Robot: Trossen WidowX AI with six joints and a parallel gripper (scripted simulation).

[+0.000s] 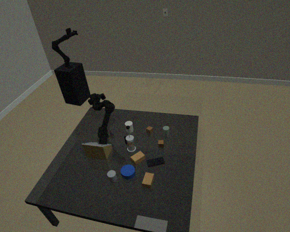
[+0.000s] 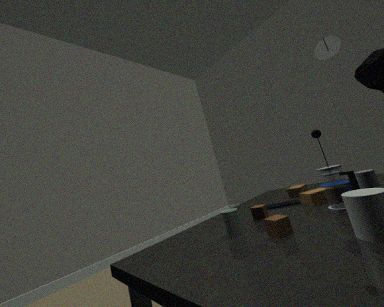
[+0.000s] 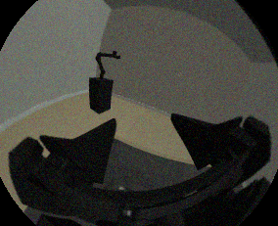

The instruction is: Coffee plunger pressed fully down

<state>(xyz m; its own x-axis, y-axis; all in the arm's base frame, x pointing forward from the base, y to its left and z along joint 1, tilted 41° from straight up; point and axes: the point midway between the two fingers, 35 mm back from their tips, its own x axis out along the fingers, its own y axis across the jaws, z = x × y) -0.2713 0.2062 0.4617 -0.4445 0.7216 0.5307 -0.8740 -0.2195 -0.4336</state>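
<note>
Right now my gripper tip is 540 mm short of the coffee press, 380 mm to the left of it and 120 mm above it. From my gripper tip the other things lie so: blue disc: 660 mm to the right, 650 mm ahead, 230 mm below; white cup: 430 mm ahead, 210 mm below, 160 mm to the right.
</note>
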